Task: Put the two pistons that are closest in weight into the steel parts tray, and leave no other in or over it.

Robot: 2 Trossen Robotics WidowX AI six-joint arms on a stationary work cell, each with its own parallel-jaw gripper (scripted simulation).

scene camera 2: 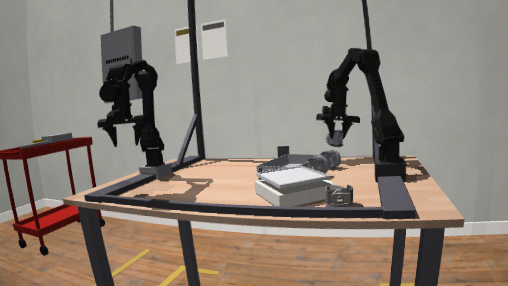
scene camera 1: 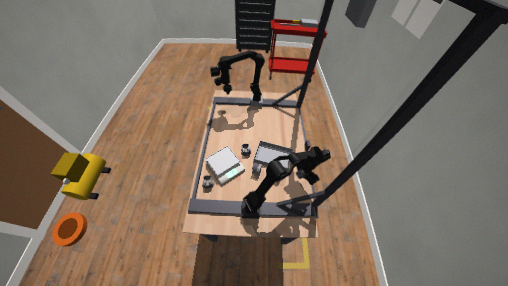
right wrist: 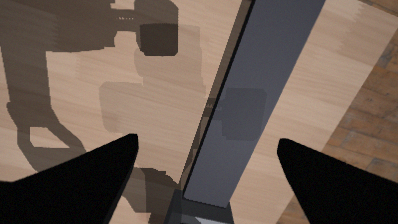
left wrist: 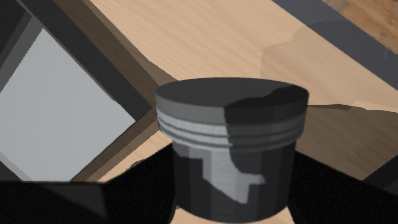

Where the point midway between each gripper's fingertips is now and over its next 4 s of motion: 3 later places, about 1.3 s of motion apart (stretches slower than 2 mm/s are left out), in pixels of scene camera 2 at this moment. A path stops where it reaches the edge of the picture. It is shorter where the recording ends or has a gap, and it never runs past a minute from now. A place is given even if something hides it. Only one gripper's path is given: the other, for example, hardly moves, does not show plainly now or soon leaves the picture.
My left gripper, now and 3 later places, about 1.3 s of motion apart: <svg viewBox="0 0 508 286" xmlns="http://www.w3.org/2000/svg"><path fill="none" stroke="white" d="M337 139L337 151L336 153L337 143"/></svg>
